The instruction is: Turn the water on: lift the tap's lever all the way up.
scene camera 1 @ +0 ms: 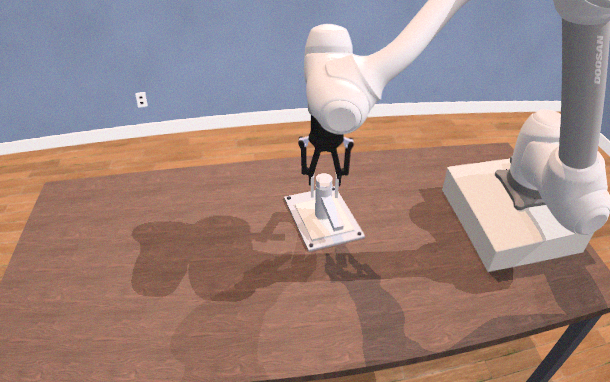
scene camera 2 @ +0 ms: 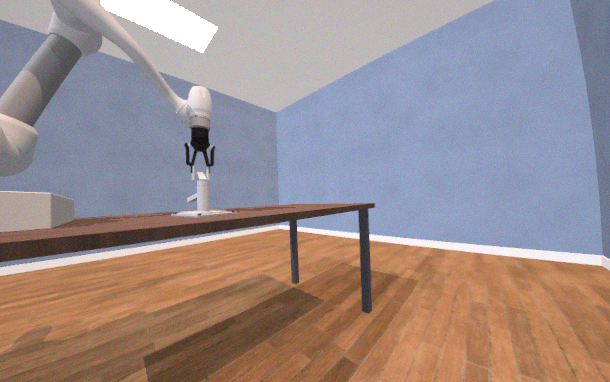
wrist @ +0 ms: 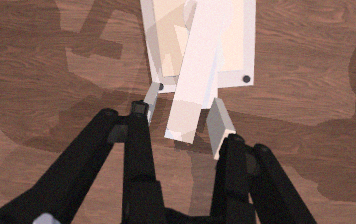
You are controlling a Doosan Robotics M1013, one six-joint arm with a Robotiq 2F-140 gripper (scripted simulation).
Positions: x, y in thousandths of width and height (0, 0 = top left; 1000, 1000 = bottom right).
I see my gripper (scene camera 1: 532, 509) and a lever (wrist: 560, 239).
My gripper shows as well in scene camera 2 (scene camera 2: 329, 473) and in the wrist view (wrist: 518, 458).
